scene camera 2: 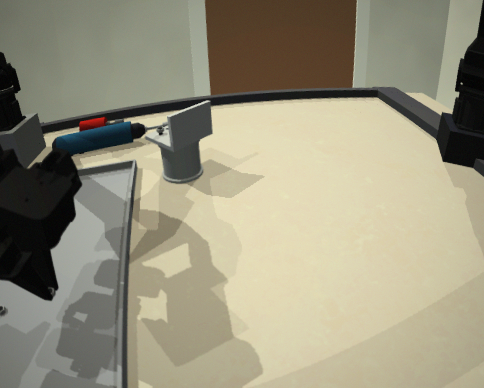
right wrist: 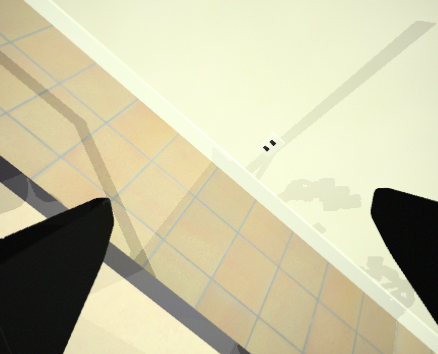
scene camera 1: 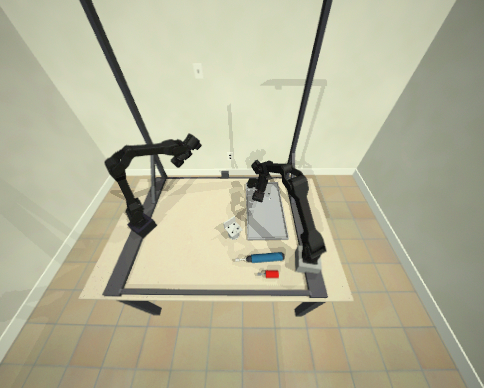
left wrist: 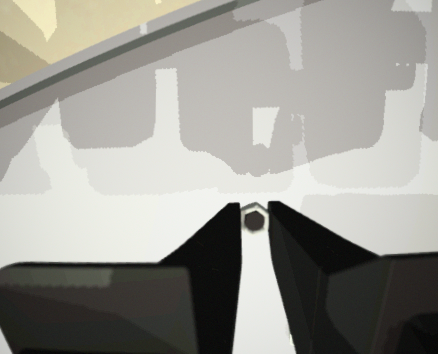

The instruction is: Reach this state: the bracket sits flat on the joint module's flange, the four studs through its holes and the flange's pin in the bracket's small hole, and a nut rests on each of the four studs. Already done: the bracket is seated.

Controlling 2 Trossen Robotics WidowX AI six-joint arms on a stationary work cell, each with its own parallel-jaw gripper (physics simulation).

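Where they show: left gripper, fingertip midpoint: [scene camera 2: 51, 294] [left wrist: 253, 213]; right gripper, fingertip midpoint: [right wrist: 241, 205]; left arm's base, origin of the base link: [scene camera 2: 6, 125] [scene camera 1: 309, 256]; right arm's base, origin of the base link: [scene camera 2: 470, 125] [scene camera 1: 140, 222].
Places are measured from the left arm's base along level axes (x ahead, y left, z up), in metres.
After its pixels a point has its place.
Note:
The grey bracket [scene camera 1: 232, 227] {z -0.014, x 0.384, y -0.105 m} [scene camera 2: 192, 125] {z 0.007, x 0.403, y -0.124 m} sits on the round joint module [scene camera 2: 182, 162] {z -0.047, x 0.384, y -0.128 m}, its upright plate standing. A dark stud or nut shows on its flat part in scene camera 2; whether any stud bears a nut is too small to tell. My left gripper [scene camera 1: 257, 199] {z -0.054, x 0.272, y -0.364 m} [left wrist: 253, 213] {z -0.054, x 0.272, y -0.364 m} is low over the grey tray, shut on a hex nut [left wrist: 254, 221] {z -0.049, x 0.271, y -0.364 m} between its fingertips. Another nut [scene camera 2: 3, 310] {z -0.071, x 0.204, y -0.379 m} lies in the tray at the left edge of scene camera 2. My right gripper [scene camera 1: 189, 154] {z 0.167, x 0.716, y -0.466 m} [right wrist: 241, 205] {z 0.167, x 0.716, y -0.466 m} is open and empty, raised at the back left in scene camera 1.
The grey tray [scene camera 1: 267, 227] {z -0.074, x 0.199, y -0.170 m} [scene camera 2: 123, 280] {z -0.064, x 0.342, y -0.332 m} has a low rim and lies beside the joint module. A blue tool [scene camera 1: 266, 257] {z -0.040, x 0.194, y 0.017 m} [scene camera 2: 95, 138] {z -0.050, x 0.203, y -0.007 m} and a smaller red tool [scene camera 1: 271, 274] {z -0.046, x 0.165, y 0.090 m} [scene camera 2: 93, 123] {z -0.049, x 0.168, y 0.072 m} lie nearer the front in scene camera 1. A dark frame [scene camera 1: 215, 292] {z -0.059, x 0.402, y 0.201 m} edges the table.

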